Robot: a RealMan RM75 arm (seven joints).
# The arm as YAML. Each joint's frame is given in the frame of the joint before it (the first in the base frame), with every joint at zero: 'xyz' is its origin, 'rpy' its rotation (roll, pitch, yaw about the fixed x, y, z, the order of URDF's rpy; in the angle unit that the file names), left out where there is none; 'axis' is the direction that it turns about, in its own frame. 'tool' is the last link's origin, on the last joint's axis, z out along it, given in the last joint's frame.
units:
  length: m
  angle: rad
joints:
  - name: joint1
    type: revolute
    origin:
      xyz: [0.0, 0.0, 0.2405]
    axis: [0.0, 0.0, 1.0]
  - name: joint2
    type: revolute
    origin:
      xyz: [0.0, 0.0, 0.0]
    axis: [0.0, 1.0, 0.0]
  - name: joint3
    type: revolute
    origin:
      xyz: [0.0, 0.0, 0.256]
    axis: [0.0, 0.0, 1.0]
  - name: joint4
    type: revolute
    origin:
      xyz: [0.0, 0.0, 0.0]
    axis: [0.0, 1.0, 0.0]
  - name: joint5
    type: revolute
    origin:
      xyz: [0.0, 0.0, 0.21]
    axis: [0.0, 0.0, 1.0]
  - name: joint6
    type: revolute
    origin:
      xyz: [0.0, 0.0, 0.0]
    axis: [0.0, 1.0, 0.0]
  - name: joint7
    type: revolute
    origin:
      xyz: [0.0, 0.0, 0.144]
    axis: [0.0, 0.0, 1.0]
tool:
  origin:
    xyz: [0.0, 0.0, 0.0]
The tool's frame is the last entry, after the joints.
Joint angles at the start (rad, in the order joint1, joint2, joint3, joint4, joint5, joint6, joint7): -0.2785 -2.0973 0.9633 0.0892 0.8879 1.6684 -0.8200
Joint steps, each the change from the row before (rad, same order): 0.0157 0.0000 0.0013 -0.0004 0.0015 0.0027 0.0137; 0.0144 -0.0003 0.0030 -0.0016 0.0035 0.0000 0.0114; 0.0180 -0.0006 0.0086 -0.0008 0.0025 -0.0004 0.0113; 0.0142 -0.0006 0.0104 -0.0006 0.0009 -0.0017 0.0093; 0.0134 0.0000 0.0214 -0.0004 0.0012 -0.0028 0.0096; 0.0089 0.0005 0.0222 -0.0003 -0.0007 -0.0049 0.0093; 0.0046 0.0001 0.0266 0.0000 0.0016 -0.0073 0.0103; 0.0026 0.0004 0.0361 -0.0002 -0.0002 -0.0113 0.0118; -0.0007 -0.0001 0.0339 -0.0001 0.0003 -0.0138 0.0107
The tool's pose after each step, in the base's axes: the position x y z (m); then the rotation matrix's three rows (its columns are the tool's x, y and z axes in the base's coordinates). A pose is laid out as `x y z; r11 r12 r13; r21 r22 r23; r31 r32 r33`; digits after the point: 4 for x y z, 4 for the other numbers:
-0.3156 0.2418 -0.0083; 0.3044 0.8023 0.5135; 0.0043 -0.5402 0.8415; 0.9525 -0.2539 -0.1679
-0.3187 0.2367 -0.0094; 0.3141 0.8053 0.5029; 0.0081 -0.5320 0.8467; 0.9493 -0.2619 -0.1737
-0.3222 0.2302 -0.0112; 0.3247 0.8083 0.4912; 0.0160 -0.5239 0.8516; 0.9457 -0.2686 -0.1830
-0.3248 0.2250 -0.0131; 0.3339 0.8101 0.4819; 0.0245 -0.5185 0.8547; 0.9423 -0.2736 -0.1930
-0.3266 0.2196 -0.0163; 0.3463 0.8079 0.4768; 0.0402 -0.5206 0.8529; 0.9373 -0.2762 -0.2128
-0.3279 0.2157 -0.0192; 0.3593 0.8042 0.4734; 0.0548 -0.5246 0.8496; 0.9316 -0.2793 -0.2326
-0.3279 0.2129 -0.0233; 0.3751 0.7964 0.4743; 0.0726 -0.5354 0.8415; 0.9241 -0.2813 -0.2587
-0.3277 0.2104 -0.0285; 0.3953 0.7854 0.4762; 0.0953 -0.5507 0.8292; 0.9136 -0.2824 -0.2926
-0.3270 0.2089 -0.0339; 0.4154 0.7740 0.4779; 0.1170 -0.5664 0.8158; 0.9021 -0.2829 -0.3258

